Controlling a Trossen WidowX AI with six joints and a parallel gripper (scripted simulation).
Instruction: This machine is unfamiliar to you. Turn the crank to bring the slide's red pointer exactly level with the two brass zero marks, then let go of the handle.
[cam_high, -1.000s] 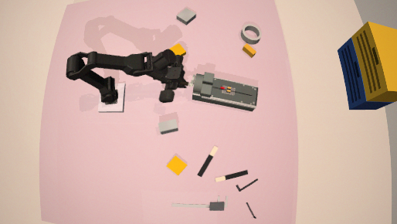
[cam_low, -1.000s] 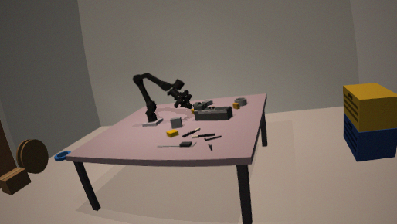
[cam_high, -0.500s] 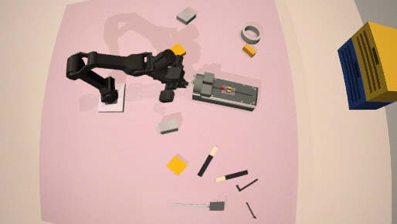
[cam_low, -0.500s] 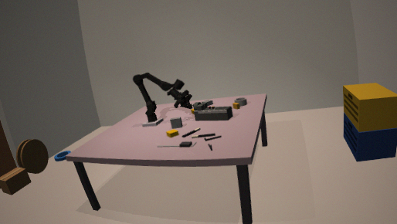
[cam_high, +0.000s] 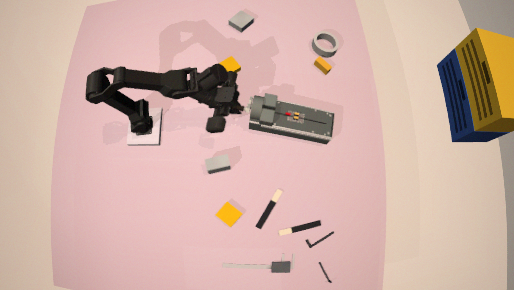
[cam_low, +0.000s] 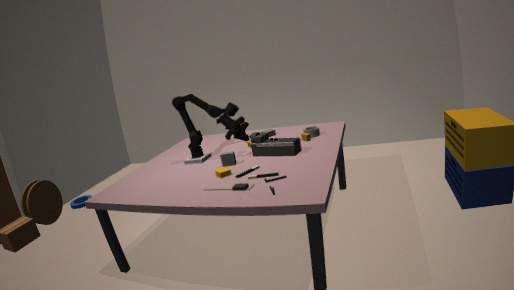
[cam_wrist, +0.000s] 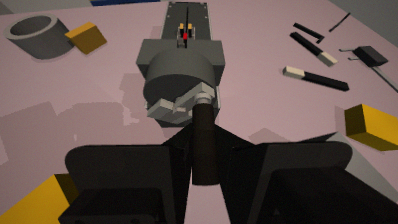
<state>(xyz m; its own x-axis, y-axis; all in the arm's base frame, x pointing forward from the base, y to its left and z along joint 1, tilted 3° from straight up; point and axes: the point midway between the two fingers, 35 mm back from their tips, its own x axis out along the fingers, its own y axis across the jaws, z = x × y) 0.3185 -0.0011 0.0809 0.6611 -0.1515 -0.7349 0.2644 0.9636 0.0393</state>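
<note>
My gripper tip is 20 mm past the dark crank handle and 30 mm below it. Also, from my gripper tip: orange block (300 mm ahead, 190 mm to the left, 70 mm below); red pointer (140 mm ahead, 20 mm to the right, 10 mm below).
</note>
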